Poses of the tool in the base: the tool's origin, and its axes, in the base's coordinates. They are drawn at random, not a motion.
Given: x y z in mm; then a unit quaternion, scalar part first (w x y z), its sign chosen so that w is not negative.
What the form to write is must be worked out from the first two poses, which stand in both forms.
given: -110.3, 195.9, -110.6, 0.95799, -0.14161, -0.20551, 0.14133
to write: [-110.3, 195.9, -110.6], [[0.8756, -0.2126, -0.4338], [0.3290, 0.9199, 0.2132], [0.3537, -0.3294, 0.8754]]
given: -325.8, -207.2, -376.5, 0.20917, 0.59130, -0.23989, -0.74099
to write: [-325.8, -207.2, -376.5], [[-0.2132, 0.0263, -0.9766], [-0.5937, -0.7974, 0.1081], [-0.7759, 0.6029, 0.1856]]
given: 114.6, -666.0, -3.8, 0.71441, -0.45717, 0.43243, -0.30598
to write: [114.6, -666.0, -3.8], [[0.4388, 0.0418, 0.8976], [-0.8326, 0.3947, 0.3886], [-0.3381, -0.9178, 0.2080]]
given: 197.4, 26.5, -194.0, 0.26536, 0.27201, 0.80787, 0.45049
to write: [197.4, 26.5, -194.0], [[-0.7112, 0.2004, 0.6738], [0.6786, 0.4461, 0.5835], [-0.1837, 0.8722, -0.4533]]
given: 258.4, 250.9, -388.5, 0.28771, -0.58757, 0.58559, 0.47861
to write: [258.4, 250.9, -388.5], [[-0.1440, -0.9636, -0.2255], [-0.4127, -0.1486, 0.8986], [-0.8994, 0.2224, -0.3763]]
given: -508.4, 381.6, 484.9, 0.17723, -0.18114, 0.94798, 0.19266
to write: [-508.4, 381.6, 484.9], [[-0.8716, -0.4117, 0.2662], [-0.2751, 0.8601, 0.4295], [-0.4058, 0.3011, -0.8629]]
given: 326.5, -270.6, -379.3, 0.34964, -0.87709, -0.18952, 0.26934
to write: [326.5, -270.6, -379.3], [[0.7831, 0.1441, -0.6050], [0.5208, -0.6837, 0.5112], [-0.3399, -0.7154, -0.6104]]
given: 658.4, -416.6, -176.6, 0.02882, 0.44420, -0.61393, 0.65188
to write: [658.4, -416.6, -176.6], [[-0.6037, -0.5830, 0.5437], [-0.5078, -0.2445, -0.8260], [0.6145, -0.7748, -0.1484]]
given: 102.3, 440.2, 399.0, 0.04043, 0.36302, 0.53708, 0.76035
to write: [102.3, 440.2, 399.0], [[-0.7332, 0.3285, 0.5955], [0.4514, -0.4198, 0.7874], [0.5086, 0.8461, 0.1595]]
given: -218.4, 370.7, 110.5, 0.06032, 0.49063, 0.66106, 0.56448
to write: [-218.4, 370.7, 110.5], [[-0.5113, 0.5806, 0.6337], [0.7168, -0.1187, 0.6871], [0.4742, 0.8055, -0.3554]]
